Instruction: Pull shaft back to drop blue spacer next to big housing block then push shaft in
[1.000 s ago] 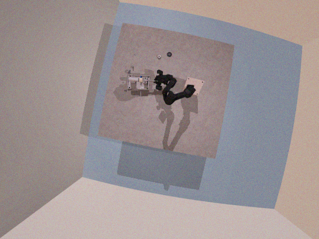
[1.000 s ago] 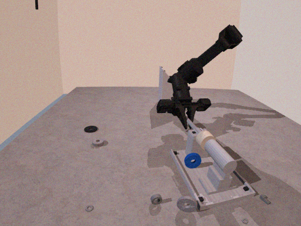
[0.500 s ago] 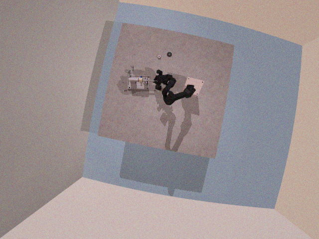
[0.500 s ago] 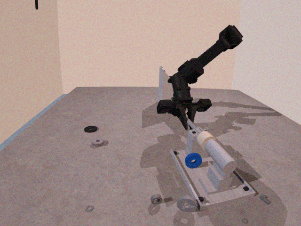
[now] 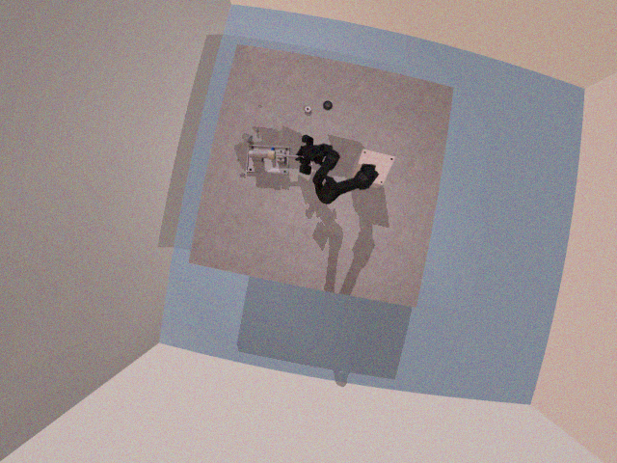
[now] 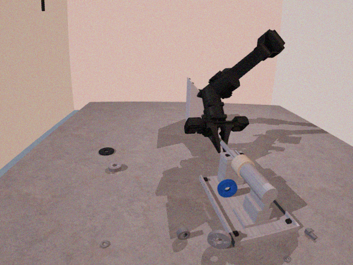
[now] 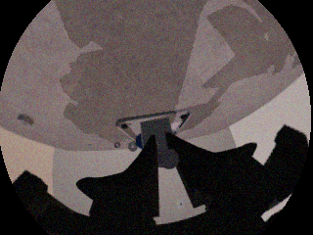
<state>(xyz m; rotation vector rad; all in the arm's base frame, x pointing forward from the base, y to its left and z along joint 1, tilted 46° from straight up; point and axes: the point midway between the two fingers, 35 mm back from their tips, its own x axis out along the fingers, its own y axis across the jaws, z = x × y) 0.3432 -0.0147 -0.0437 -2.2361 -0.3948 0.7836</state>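
My gripper tip is 5 cm short of the thin shaft and 3 cm below it. Round my gripper tip: grey ring (30 cm to the right, 5 cm below, 3 cm behind); bolt (28 cm ahead, 11 cm to the left, 5 cm below); cream spacer (13 cm ahead, 3 cm above, 1 cm to the left).
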